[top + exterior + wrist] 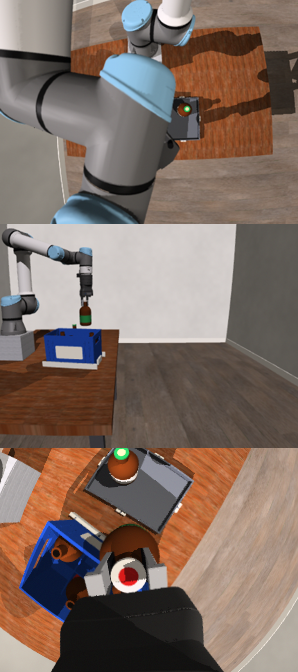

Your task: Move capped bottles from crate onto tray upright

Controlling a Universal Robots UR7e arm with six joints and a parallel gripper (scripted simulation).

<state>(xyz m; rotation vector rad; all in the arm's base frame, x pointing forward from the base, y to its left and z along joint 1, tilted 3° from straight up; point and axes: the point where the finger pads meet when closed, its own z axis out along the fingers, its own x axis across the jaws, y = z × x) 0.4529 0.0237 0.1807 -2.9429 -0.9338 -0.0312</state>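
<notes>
The red-capped bottle is 60 mm below my hand. Round my hand: brown bottle: 240 mm below, 120 mm to the right, 50 mm ahead; then blue crate: 240 mm below, 150 mm to the right, 40 mm behind; then green-capped bottle: 240 mm below, 140 mm to the left, 100 mm behind.
</notes>
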